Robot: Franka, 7 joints.
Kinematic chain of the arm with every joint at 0, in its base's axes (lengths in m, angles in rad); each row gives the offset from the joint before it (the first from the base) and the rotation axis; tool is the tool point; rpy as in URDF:
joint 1: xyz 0 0 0.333 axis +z
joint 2: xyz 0 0 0 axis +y
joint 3: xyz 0 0 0.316 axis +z
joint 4: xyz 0.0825 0 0 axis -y
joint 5: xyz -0.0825 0 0.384 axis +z
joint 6: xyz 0 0 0 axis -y
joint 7: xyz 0.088 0 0 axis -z
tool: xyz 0 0 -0.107 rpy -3.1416 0 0
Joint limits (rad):
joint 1: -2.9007..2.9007
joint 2: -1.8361..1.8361
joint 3: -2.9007..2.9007
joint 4: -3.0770..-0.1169
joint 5: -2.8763..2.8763
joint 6: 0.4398..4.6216
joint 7: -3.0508..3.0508
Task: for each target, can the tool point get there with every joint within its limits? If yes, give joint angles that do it. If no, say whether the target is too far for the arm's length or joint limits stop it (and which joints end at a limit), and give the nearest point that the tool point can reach.
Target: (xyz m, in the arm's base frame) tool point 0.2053 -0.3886 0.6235
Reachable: yes | joints -0.3757 -0.6512 -0.6148 -2.4043 -0.3774 2.8732 -0.7247
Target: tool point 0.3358 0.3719 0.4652
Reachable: yes | joints -0.8718 -0.3752 1.8175 -1.9901 -0.9758 1.2678 2.4979
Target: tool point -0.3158 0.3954 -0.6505
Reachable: no: too far | nearest point -0.2636 0.3301 -0.3422 | short by 0.319 m
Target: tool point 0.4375 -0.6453 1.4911
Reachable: no: too far | nearest point 0.2688 -0.3965 1.0447 | short by 0.538 m
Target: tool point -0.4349 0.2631 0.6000
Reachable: yes | joints 0.7687 0.7833 2.0619 -2.1868 2.4428 2.2790 2.0783
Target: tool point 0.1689 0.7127 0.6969
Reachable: yes | joints 0.8445 1.3487 1.9232 -0.8575 1.6663 1.8341 0.5285
